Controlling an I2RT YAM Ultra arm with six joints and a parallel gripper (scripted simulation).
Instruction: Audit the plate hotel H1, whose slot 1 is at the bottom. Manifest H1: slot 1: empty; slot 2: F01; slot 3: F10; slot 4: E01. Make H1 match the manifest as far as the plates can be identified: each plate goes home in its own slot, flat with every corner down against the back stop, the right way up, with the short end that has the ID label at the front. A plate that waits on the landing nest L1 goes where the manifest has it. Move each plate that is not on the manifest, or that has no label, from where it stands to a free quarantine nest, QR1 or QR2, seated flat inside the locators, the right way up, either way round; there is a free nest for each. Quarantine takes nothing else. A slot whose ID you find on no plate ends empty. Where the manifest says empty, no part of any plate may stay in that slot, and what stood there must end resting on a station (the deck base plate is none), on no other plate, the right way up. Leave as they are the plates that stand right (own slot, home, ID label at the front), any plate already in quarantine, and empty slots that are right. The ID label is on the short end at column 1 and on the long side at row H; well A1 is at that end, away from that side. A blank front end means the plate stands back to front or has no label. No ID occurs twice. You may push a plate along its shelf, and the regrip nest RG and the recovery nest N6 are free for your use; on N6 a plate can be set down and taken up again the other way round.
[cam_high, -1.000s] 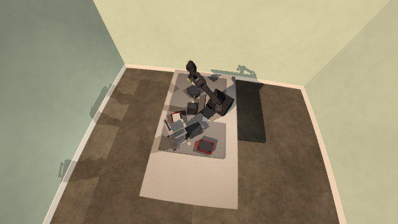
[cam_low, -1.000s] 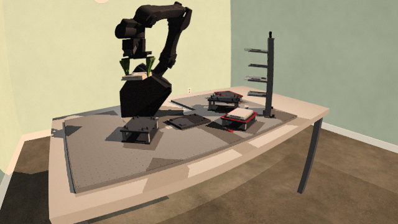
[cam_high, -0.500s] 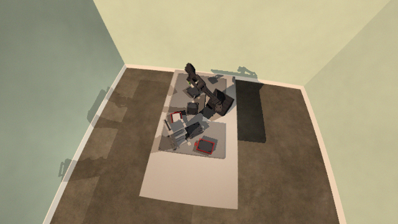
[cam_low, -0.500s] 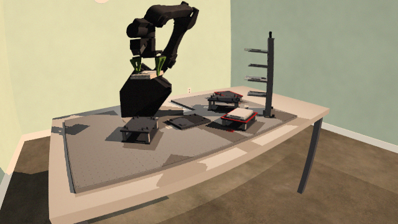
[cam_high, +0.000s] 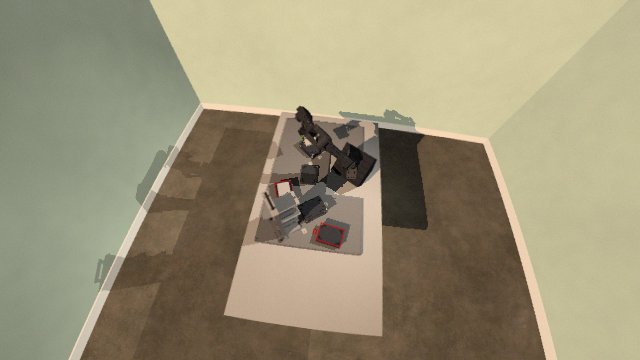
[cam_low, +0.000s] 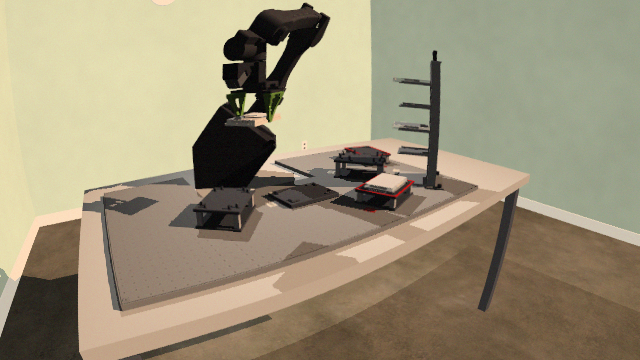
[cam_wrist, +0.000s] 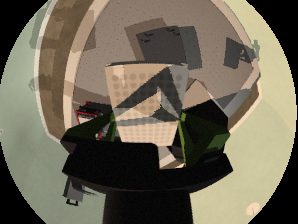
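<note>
Right now my hand is 4 cm past the dark N6 nest, 16 cm to the right of it and 23 cm above it. From my hand the other things lie so: hotel post: 4 cm ahead, 60 cm to the left, 3 cm below; N6 tag: 3 cm behind, 5 cm to the left, 24 cm below; L1 tag: 9 cm behind, 3 cm to the right, 24 cm below.
</note>
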